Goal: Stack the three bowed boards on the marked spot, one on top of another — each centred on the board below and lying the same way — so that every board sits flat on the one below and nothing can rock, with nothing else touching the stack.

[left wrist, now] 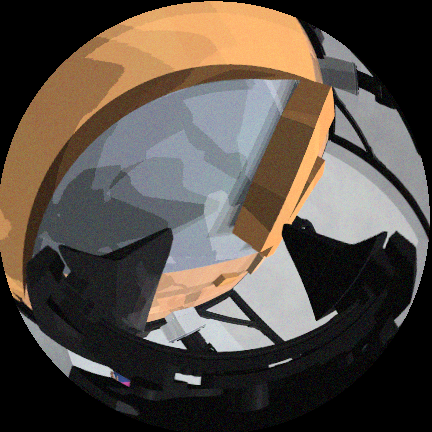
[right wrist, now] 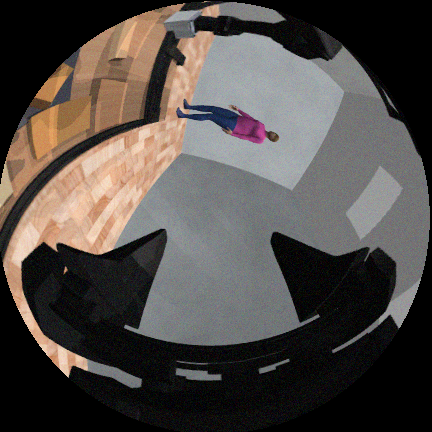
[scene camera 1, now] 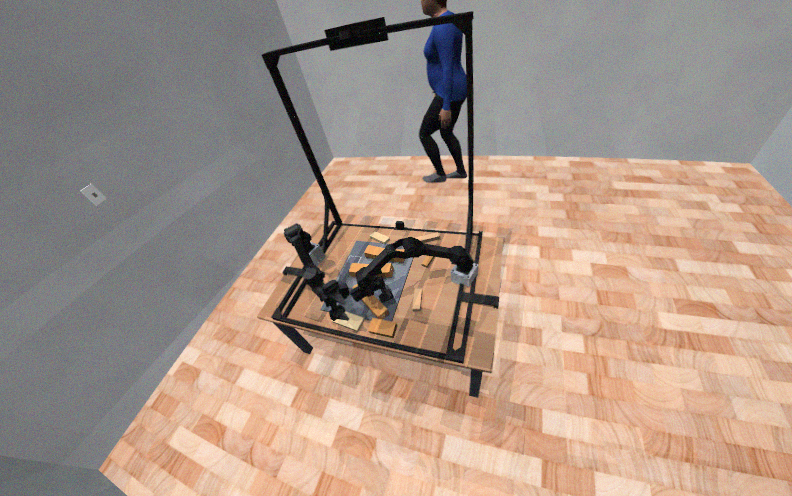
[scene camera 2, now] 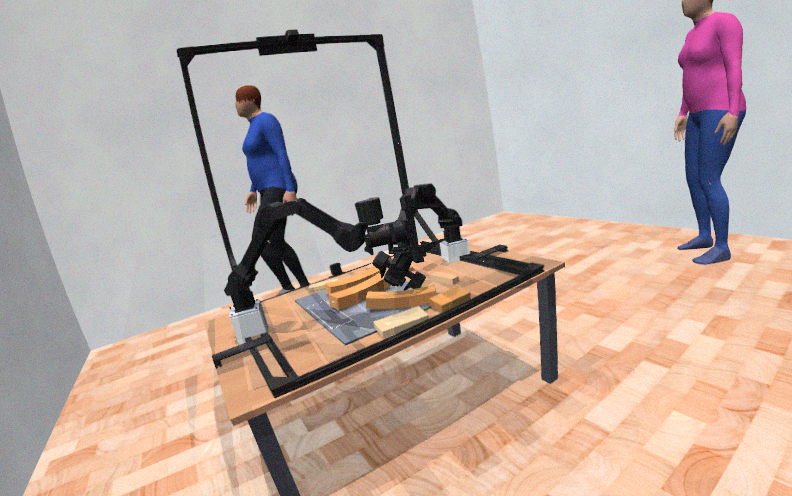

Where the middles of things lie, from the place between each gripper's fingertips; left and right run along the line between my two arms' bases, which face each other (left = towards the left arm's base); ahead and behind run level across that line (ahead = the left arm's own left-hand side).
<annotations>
I see the grey mat (scene camera 2: 355,322) 40 mm behind my left hand, 100 mm to the right of it and 50 mm below it.
Right now the grey mat is 37 cm behind my right hand, 11 cm to the right of it and 31 cm below it.
</annotations>
